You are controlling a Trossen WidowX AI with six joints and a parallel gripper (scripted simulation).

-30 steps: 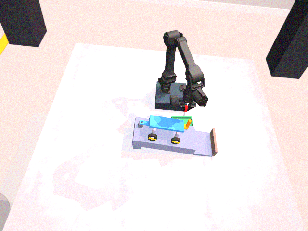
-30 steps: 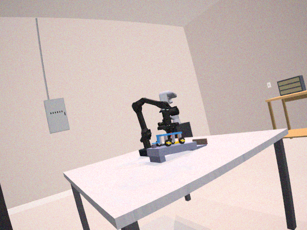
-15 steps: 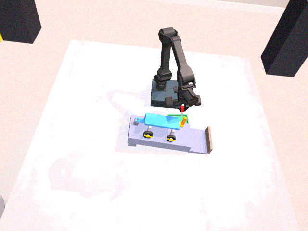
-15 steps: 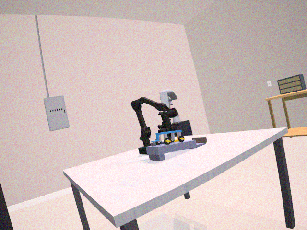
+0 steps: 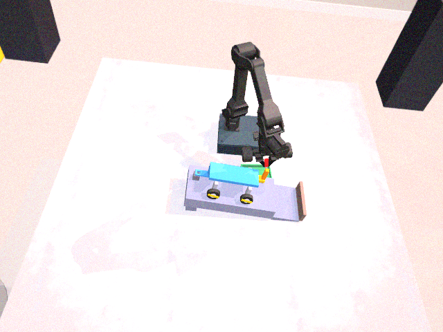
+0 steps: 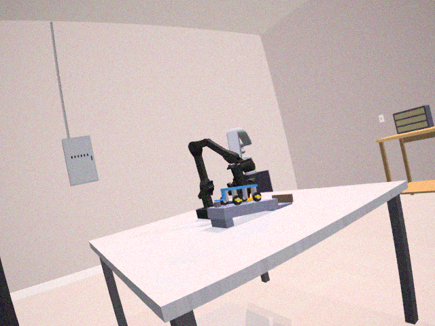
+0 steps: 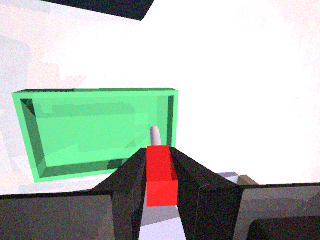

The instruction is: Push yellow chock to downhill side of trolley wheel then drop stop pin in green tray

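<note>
Now: gripper tip 3 cm to the left of the green tray and 6 cm above it. Also, from my gripper tip: brown end board (13 cm ahead, 13 cm to the left, 3 cm below); then red-headed stop pin (right at my gripper tip); then yellow chock (8 cm ahead, 4 cm to the right, 3 cm above).
</note>
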